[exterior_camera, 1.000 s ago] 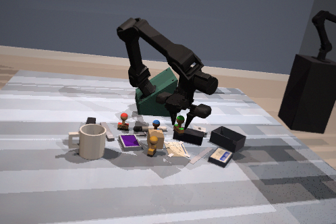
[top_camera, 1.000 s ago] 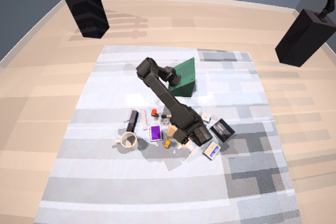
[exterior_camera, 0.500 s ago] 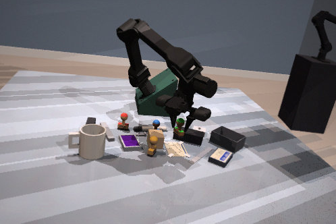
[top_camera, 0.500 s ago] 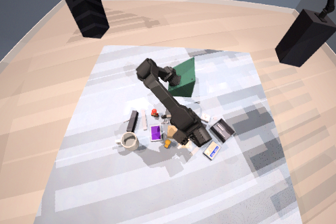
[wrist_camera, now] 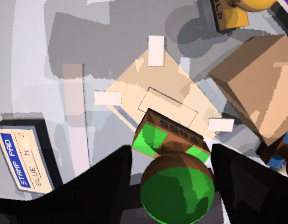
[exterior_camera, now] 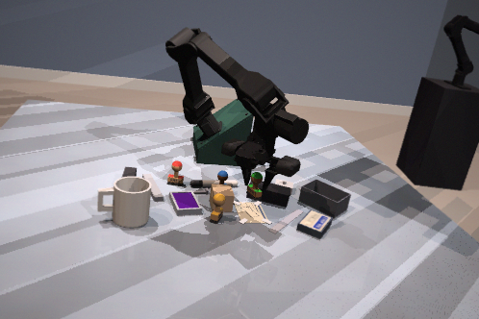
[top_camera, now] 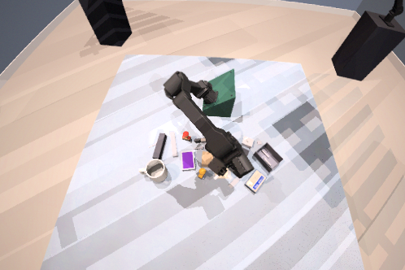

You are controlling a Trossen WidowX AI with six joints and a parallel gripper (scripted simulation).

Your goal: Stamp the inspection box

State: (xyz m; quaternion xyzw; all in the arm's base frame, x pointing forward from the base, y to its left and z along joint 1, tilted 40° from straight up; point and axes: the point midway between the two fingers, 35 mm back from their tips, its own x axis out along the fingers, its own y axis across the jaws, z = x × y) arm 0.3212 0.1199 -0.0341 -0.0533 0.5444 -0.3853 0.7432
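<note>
The white card is 70 mm below my gripper tip. Round my gripper tip: orange-knobbed stamp 50 mm ahead, 90 mm to the right, 50 mm below; green-knobbed stamp right at my gripper tip; cardboard box 20 mm behind, 80 mm to the right, 40 mm below.
</note>
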